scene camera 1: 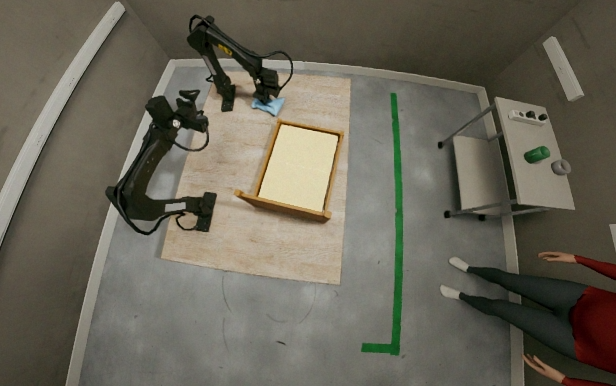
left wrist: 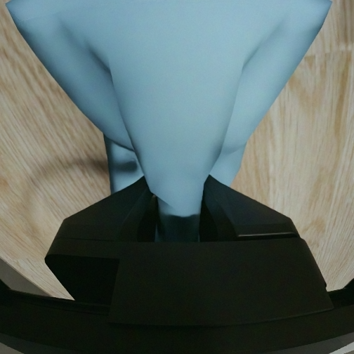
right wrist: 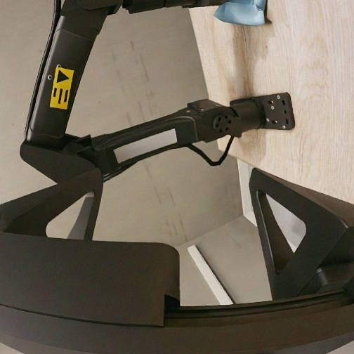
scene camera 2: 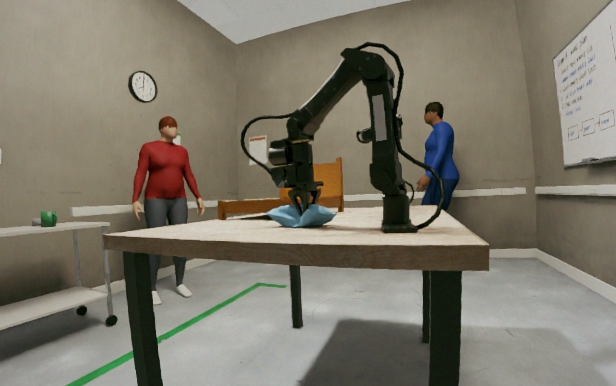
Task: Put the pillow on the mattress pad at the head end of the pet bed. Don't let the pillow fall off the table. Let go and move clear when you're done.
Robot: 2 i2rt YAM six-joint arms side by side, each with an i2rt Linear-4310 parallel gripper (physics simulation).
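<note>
The light blue pillow (scene camera 1: 274, 107) (scene camera 2: 315, 217) (left wrist: 175, 100) (right wrist: 243, 13) rests on the table, pinched and folded up between the fingers. My left gripper (scene camera 2: 303, 210) (left wrist: 176, 176) is shut on the pillow, at its near end in the left wrist view; the fingertips are low at table height. The pet bed (scene camera 1: 259, 182) has a cream mattress pad (scene camera 1: 300, 165) inside a wooden frame, with the taller headboard (scene camera 1: 285, 207) (scene camera 2: 330, 180) at its lower end in scene camera 1. My right gripper (right wrist: 175, 176) is open and empty, raised by the table's left edge in scene camera 1.
The wooden table (scene camera 1: 225, 250) (scene camera 2: 300, 252) carries both arms' bases. The low foot end of the bed lies near the pillow in scene camera 1. A trolley (scene camera 1: 545, 192) with a green mug (scene camera 1: 537, 154) stands apart at the right. Two people stand beyond the table in scene camera 2.
</note>
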